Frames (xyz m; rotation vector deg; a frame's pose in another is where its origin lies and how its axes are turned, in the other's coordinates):
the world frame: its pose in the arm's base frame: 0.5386 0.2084 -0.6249 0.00 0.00 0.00
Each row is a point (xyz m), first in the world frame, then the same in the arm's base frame.
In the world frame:
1: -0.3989 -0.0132 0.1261
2: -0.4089 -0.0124 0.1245
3: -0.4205 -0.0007 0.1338
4: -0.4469 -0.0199 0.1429
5: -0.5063 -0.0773 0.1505
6: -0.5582 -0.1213 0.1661
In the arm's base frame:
1: 0.1397 0.1952 -0.4988
2: 0.1297 0.1960 -0.5004
3: 0.1181 0.2077 -0.4911
4: 0.0917 0.1885 -0.4820
5: 0.0323 0.1311 -0.4744
6: -0.0196 0.0871 -0.4588

